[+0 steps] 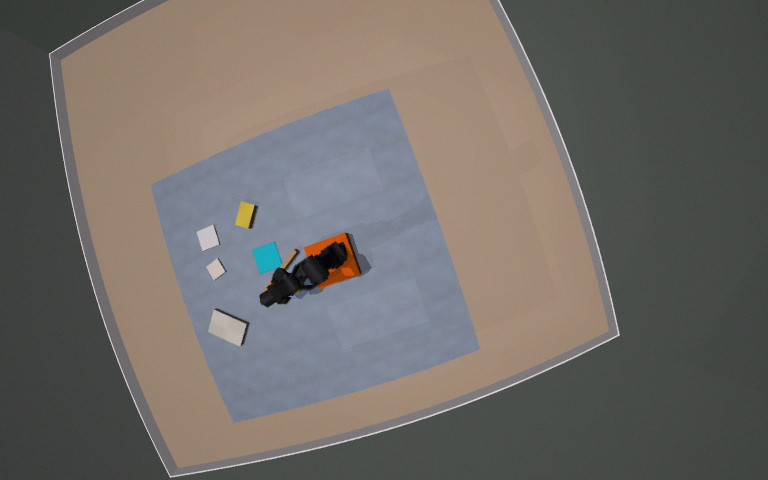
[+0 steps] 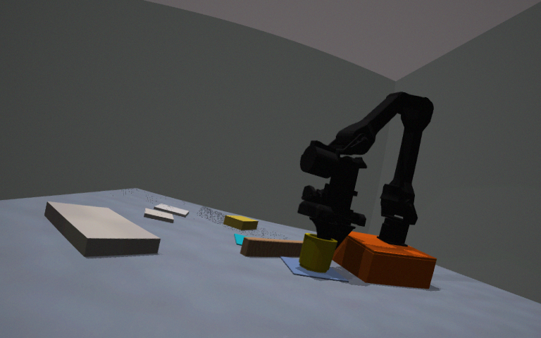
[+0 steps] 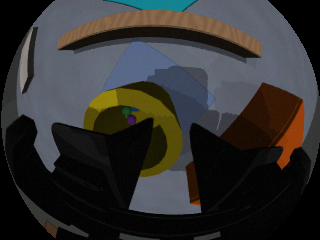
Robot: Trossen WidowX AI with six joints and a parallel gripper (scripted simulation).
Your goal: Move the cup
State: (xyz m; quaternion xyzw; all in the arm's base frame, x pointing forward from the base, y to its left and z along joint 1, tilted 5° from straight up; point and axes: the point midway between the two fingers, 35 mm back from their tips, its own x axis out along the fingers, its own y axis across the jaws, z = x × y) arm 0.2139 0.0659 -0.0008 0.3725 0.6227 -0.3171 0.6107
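Now: the cyan pad 130 mm ahead of my gripper tip, 140 mm to the right of it and 50 mm below it. Round my gripper tip: yellow block (160 mm ahead, 360 mm to the right, 20 mm below); then brown wooden block (80 mm ahead, 60 mm to the right, 30 mm below); then cup (20 mm ahead, 20 mm to the left).
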